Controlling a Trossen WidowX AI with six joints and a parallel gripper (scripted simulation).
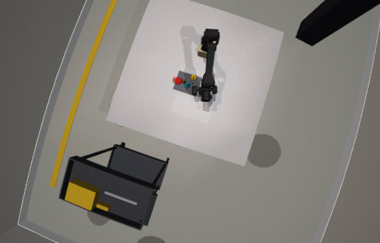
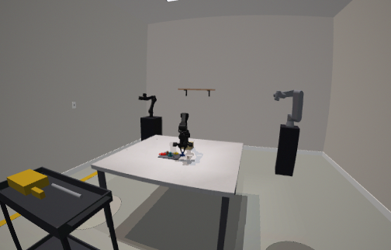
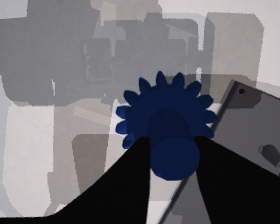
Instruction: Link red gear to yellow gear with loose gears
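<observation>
My gripper tip is 150 mm to the left of the teal gear, 50 mm above it and 20 mm past it. The rest, counted from my gripper tip: yellow gear: 130 mm to the right, 110 mm behind, 60 mm below; blue gear: 10 mm below; brown gear: 190 mm to the right, 50 mm below, 40 mm behind.
</observation>
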